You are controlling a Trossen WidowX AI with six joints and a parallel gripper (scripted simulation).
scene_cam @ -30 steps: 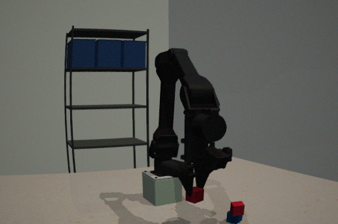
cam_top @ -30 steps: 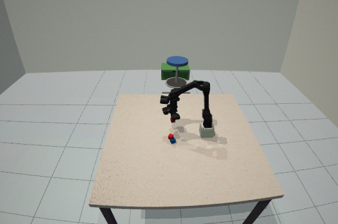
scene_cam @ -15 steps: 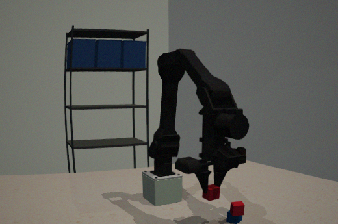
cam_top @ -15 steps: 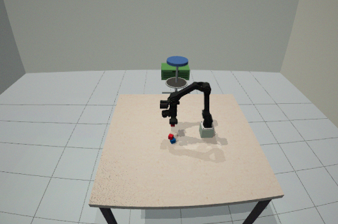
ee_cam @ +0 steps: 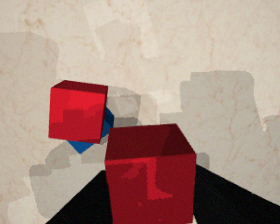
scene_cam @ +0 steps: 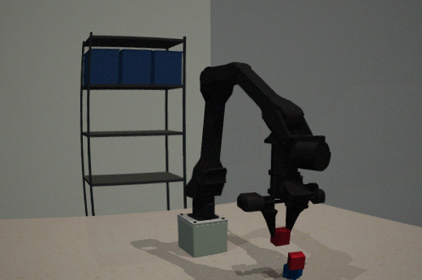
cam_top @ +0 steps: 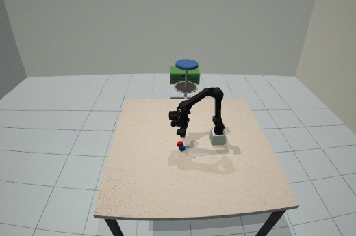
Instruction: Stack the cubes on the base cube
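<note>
Now: the blue base cube 10 mm ahead of my gripper tip, 40 mm to the left of it and 100 mm below it.
</note>
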